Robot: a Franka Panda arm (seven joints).
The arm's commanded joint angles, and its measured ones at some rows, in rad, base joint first. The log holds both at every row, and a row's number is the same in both.
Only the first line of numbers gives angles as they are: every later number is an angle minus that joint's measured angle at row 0.
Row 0, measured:
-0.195, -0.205, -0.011, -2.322, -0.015, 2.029, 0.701
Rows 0 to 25, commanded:
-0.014, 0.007, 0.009, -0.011, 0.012, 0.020, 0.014
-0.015, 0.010, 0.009, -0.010, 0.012, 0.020, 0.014
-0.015, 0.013, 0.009, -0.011, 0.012, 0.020, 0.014
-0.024, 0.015, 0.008, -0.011, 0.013, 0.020, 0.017
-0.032, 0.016, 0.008, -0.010, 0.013, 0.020, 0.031
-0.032, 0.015, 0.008, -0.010, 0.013, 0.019, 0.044
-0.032, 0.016, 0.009, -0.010, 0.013, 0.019, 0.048
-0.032, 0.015, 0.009, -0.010, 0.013, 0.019, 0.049
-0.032, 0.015, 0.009, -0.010, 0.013, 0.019, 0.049
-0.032, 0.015, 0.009, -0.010, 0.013, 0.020, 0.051
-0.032, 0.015, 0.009, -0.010, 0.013, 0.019, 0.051
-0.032, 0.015, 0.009, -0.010, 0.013, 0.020, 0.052
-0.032, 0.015, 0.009, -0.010, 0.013, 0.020, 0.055
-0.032, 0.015, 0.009, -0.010, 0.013, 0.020, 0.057
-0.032, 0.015, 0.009, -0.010, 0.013, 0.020, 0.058
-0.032, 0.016, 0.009, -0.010, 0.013, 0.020, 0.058
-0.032, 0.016, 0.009, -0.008, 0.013, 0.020, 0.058
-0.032, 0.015, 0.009, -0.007, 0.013, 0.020, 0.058
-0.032, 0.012, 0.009, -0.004, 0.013, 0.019, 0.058
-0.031, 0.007, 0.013, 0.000, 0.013, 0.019, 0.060
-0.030, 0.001, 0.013, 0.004, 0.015, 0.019, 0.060
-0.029, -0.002, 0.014, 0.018, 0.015, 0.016, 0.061
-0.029, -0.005, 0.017, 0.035, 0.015, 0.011, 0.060
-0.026, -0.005, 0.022, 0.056, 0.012, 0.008, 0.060
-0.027, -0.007, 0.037, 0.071, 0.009, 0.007, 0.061
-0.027, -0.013, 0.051, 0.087, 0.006, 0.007, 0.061
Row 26, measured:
-0.022, 0.005, 0.009, 0.040, 0.001, 0.006, 0.041
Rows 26 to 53, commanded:
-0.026, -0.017, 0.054, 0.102, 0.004, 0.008, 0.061
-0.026, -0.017, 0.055, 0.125, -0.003, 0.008, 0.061
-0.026, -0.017, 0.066, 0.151, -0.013, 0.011, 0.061
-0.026, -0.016, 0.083, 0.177, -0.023, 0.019, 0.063
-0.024, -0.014, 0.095, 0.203, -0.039, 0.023, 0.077
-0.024, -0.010, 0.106, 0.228, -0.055, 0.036, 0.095
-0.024, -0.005, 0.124, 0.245, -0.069, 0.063, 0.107
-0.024, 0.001, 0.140, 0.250, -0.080, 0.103, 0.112
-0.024, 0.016, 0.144, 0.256, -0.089, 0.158, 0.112
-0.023, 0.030, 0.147, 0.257, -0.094, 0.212, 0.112
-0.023, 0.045, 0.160, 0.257, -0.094, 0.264, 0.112
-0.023, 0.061, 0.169, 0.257, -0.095, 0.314, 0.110
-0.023, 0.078, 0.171, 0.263, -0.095, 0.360, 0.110
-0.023, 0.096, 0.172, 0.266, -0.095, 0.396, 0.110
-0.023, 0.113, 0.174, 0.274, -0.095, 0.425, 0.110
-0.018, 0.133, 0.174, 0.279, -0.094, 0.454, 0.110
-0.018, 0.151, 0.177, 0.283, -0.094, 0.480, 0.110
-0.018, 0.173, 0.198, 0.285, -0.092, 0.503, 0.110
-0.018, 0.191, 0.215, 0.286, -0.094, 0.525, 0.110
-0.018, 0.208, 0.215, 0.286, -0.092, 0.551, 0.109
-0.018, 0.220, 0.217, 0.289, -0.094, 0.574, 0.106
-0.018, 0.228, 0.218, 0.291, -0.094, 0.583, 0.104
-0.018, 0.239, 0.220, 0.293, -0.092, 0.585, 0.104
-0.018, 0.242, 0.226, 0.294, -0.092, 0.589, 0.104
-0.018, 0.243, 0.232, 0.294, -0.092, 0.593, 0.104
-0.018, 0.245, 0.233, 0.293, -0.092, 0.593, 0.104
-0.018, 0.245, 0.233, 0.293, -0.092, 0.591, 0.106
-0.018, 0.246, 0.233, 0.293, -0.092, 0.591, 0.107
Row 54, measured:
-0.015, 0.239, 0.223, 0.276, -0.076, 0.584, 0.091
